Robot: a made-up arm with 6 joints. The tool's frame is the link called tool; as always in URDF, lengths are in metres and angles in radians.
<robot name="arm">
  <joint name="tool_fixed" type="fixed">
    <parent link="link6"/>
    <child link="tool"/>
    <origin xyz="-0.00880 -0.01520 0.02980" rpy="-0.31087 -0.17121 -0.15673"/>
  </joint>
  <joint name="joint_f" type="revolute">
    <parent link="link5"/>
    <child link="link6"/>
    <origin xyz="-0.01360 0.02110 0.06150" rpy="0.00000 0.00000 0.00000"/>
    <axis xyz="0 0 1"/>
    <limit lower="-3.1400" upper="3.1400"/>
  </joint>
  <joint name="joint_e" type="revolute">
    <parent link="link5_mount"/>
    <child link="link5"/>
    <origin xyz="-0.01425 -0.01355 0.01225" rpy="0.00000 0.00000 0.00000"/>
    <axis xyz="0 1 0"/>
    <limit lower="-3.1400" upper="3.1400"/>
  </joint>
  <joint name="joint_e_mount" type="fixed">
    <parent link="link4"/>
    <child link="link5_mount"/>
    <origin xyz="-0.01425 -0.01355 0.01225" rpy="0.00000 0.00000 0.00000"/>
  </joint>
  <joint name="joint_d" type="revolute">
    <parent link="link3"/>
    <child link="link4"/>
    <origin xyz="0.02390 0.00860 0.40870" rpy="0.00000 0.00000 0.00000"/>
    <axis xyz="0 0 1"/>
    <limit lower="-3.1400" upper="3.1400"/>
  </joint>
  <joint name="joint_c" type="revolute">
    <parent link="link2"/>
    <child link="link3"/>
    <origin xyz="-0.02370 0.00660 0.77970" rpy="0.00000 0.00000 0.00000"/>
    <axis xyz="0 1 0"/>
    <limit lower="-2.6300" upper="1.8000"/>
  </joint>
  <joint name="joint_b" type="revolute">
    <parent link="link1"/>
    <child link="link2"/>
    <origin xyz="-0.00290 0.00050 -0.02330" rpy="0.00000 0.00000 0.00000"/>
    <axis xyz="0 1 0"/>
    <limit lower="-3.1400" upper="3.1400"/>
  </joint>
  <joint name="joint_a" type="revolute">
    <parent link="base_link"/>
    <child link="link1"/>
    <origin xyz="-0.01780 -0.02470 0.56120" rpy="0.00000 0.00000 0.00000"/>
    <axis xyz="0 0 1"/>
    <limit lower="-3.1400" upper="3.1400"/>
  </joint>
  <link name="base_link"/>
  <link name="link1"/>
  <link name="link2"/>
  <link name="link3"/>
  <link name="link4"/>
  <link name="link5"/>
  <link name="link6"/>
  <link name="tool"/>
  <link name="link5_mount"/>
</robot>
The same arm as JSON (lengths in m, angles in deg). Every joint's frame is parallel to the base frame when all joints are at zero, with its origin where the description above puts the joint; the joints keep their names.
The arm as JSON. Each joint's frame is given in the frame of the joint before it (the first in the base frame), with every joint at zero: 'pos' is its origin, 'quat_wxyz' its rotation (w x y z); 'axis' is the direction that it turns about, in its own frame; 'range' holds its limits. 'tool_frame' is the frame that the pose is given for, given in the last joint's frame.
{
  "length_unit": "m",
  "angle_unit": "deg",
  "joints": [
    {
      "joint": "joint_a",
      "pos": [
        -0.0178,
        -0.0247,
        0.5612
      ],
      "quat_wxyz": [
        1.0,
        0.0,
        0.0,
        0.0
      ],
      "axis": [
        0.0,
        0.0,
        1.0
      ],
      "range": [
        -179.91,
        179.91
      ]
    },
    {
      "joint": "joint_b",
      "pos": [
        -0.0029,
        0.0005,
        -0.0233
      ],
      "quat_wxyz": [
        1.0,
        0.0,
        0.0,
        0.0
      ],
      "axis": [
        0.0,
        1.0,
        0.0
      ],
      "range": [
        -179.91,
        179.91
      ]
    },
    {
      "joint": "joint_c",
      "pos": [
        -0.0237,
        0.0066,
        0.7797
      ],
      "quat_wxyz": [
        1.0,
        0.0,
        0.0,
        0.0
      ],
      "axis": [
        0.0,
        1.0,
        0.0
      ],
      "range": [
        -150.69,
        103.13
      ]
    },
    {
      "joint": "joint_d",
      "pos": [
        0.0239,
        0.0086,
        0.4087
      ],
      "quat_wxyz": [
        1.0,
        0.0,
        0.0,
        0.0
      ],
      "axis": [
        0.0,
        0.0,
        1.0
      ],
      "range": [
        -179.91,
        179.91
      ]
    },
    {
      "joint": "joint_e",
      "pos": [
        -0.0285,
        -0.0271,
        0.0245
      ],
      "quat_wxyz": [
        1.0,
        0.0,
        0.0,
        0.0
      ],
      "axis": [
        0.0,
        1.0,
        0.0
      ],
      "range": [
        -179.91,
        179.91
      ]
    },
    {
      "joint": "joint_f",
      "pos": [
        -0.0136,
        0.0211,
        0.0615
      ],
      "quat_wxyz": [
        1.0,
        0.0,
        0.0,
        0.0
      ],
      "axis": [
        0.0,
        0.0,
        1.0
      ],
      "range": [
        -179.91,
        179.91
      ]
    }
  ],
  "tool_frame": {
    "pos": [
      -0.0088,
      -0.0152,
      0.0298
    ],
    "quat_wxyz": [
      0.980269,
      -0.160382,
      -0.072136,
      -0.090254
    ]
  }
}

